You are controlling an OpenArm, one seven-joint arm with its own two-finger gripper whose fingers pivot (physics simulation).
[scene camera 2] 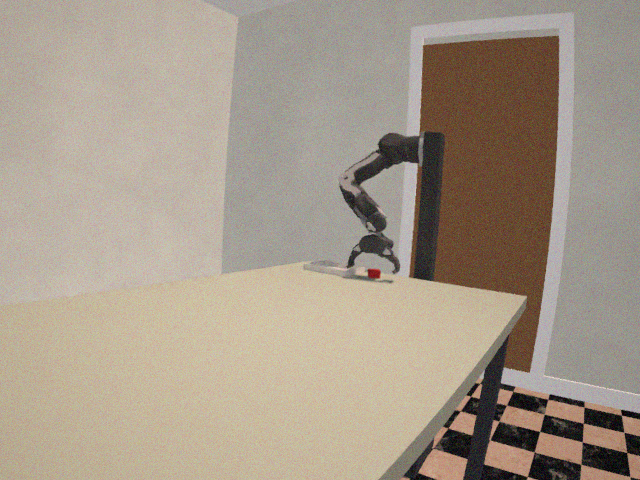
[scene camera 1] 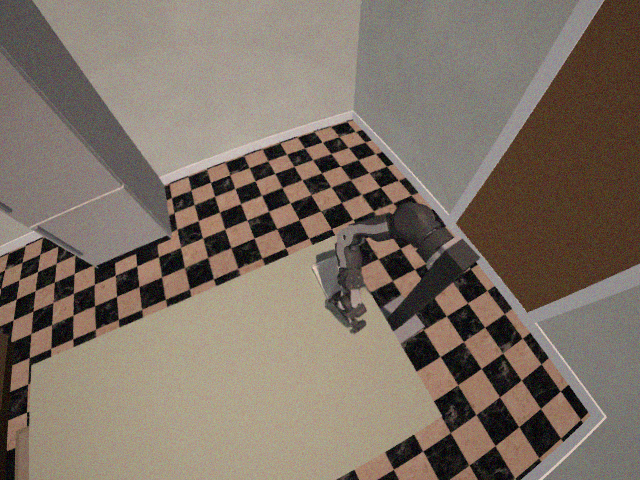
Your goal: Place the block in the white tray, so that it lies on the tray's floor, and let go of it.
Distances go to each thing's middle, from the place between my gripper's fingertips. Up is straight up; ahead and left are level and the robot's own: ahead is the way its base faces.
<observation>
Now: hand 16 cm to the left of the white tray [scene camera 1: 326, 271], 4 cm past it and 2 cm above it.
</observation>
